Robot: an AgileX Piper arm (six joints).
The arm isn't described. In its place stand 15 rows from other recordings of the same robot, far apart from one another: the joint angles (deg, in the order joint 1, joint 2, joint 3, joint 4, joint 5, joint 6), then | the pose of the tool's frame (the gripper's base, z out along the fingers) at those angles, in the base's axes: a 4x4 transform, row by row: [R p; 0 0 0 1], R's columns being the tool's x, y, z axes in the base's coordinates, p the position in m.
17.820, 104.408, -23.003, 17.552, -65.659, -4.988 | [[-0.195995 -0.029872 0.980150 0.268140], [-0.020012 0.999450 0.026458 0.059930], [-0.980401 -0.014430 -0.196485 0.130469], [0 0 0 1]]
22.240, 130.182, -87.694, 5.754, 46.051, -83.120 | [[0.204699 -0.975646 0.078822 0.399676], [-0.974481 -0.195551 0.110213 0.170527], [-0.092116 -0.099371 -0.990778 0.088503], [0 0 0 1]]
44.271, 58.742, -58.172, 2.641, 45.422, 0.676 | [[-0.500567 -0.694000 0.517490 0.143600], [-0.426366 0.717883 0.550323 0.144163], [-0.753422 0.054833 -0.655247 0.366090], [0 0 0 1]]
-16.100, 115.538, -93.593, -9.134, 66.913, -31.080 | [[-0.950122 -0.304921 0.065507 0.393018], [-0.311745 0.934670 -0.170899 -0.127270], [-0.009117 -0.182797 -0.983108 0.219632], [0 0 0 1]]
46.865, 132.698, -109.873, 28.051, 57.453, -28.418 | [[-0.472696 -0.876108 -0.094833 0.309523], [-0.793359 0.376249 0.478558 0.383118], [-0.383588 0.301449 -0.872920 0.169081], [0 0 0 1]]
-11.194, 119.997, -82.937, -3.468, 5.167, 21.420 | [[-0.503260 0.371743 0.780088 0.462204], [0.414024 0.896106 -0.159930 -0.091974], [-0.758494 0.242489 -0.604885 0.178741], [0 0 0 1]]
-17.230, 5.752, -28.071, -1.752, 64.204, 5.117 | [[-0.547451 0.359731 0.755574 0.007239], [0.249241 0.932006 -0.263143 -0.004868], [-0.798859 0.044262 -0.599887 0.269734], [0 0 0 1]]
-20.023, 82.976, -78.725, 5.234, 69.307, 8.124 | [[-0.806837 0.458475 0.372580 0.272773], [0.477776 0.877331 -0.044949 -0.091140], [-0.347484 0.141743 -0.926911 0.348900], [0 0 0 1]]
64.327, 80.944, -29.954, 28.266, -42.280, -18.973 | [[-0.089060 -0.713989 0.694470 0.142783], [-0.081441 0.700126 0.709360 0.230120], [-0.992691 0.006618 -0.120501 0.231913], [0 0 0 1]]
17.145, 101.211, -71.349, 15.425, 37.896, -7.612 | [[-0.868634 -0.294964 0.398084 0.351115], [-0.183890 0.938019 0.293778 0.123877], [-0.460064 0.181982 -0.869036 0.227931], [0 0 0 1]]
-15.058, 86.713, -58.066, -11.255, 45.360, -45.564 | [[-0.780441 -0.540011 0.315118 0.280587], [-0.614664 0.754940 -0.228590 -0.088575], [-0.114454 -0.372093 -0.921112 0.242877], [0 0 0 1]]
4.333, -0.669, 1.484, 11.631, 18.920, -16.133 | [[-0.234255 -0.160055 0.958909 0.053005], [-0.106962 0.984610 0.138214 0.009982], [-0.966273 -0.070189 -0.247769 0.175978], [0 0 0 1]]
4.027, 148.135, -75.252, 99.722, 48.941, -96.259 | [[-0.892589 -0.325360 0.312131 0.402466], [0.034682 0.640687 0.767018 0.096133], [-0.449535 0.695457 -0.560586 -0.035754], [0 0 0 1]]
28.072, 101.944, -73.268, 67.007, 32.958, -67.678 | [[-0.480867 -0.796267 0.367050 0.328720], [-0.333499 0.553268 0.763330 0.226963], [-0.810892 0.244650 -0.531603 0.262347], [0 0 0 1]]
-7.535, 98.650, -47.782, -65.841, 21.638, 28.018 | [[-0.841634 -0.226815 0.490109 0.313279], [-0.449984 0.796325 -0.404203 -0.072322], [-0.298606 -0.560733 -0.772278 0.161428], [0 0 0 1]]
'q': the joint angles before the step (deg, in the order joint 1, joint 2, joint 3, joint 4, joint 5, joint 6). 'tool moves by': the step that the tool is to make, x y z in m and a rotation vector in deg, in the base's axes. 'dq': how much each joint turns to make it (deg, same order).
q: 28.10 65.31 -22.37 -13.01 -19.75 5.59
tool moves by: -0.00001 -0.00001 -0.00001 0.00 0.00 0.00
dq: 0.00 0.00 0.00 0.00 0.00 0.00
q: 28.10 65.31 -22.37 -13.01 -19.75 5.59
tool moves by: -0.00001 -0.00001 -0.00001 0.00 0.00 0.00
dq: 0.00 0.00 0.00 0.00 0.00 0.00
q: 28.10 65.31 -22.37 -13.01 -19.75 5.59
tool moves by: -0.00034 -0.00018 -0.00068 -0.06 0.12 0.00
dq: 0.00 0.00 0.13 -0.01 0.00 0.01
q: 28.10 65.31 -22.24 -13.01 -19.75 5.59
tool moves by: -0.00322 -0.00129 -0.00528 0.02 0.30 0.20
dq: 0.00 0.00 1.35 -0.01 -1.12 0.01
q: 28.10 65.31 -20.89 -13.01 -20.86 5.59
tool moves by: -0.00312 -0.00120 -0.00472 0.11 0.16 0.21
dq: 0.00 0.00 1.28 0.01 -1.22 -0.02
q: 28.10 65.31 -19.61 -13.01 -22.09 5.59
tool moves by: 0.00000 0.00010 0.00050 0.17 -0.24 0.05
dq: 0.00 -0.04 0.01 -0.02 -0.27 0.01
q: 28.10 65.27 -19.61 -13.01 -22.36 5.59
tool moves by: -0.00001 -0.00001 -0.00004 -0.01 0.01 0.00
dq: 0.00 0.00 0.00 0.00 0.01 0.00
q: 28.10 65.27 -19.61 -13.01 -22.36 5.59
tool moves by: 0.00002 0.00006 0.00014 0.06 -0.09 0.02
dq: 0.00 0.00 0.00 0.02 -0.12 -0.02
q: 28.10 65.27 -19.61 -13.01 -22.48 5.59
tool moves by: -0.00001 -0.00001 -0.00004 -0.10 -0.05 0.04
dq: 0.00 0.00 0.00 -0.02 0.01 -0.10
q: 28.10 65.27 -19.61 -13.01 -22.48 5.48
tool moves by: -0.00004 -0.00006 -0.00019 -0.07 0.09 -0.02
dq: 0.00 0.00 0.00 0.01 0.11 -0.01
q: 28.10 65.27 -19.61 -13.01 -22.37 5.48
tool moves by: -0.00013 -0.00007 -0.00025 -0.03 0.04 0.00
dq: 0.00 0.00 0.05 0.01 0.00 -0.02
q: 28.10 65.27 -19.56 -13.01 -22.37 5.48
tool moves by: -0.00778 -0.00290 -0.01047 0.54 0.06 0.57
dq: 0.00 0.00 3.10 -0.01 -3.39 0.00
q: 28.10 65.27 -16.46 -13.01 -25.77 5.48
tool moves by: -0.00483 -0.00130 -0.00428 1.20 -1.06 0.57
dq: 0.00 0.00 1.96 0.00 -3.56 0.00
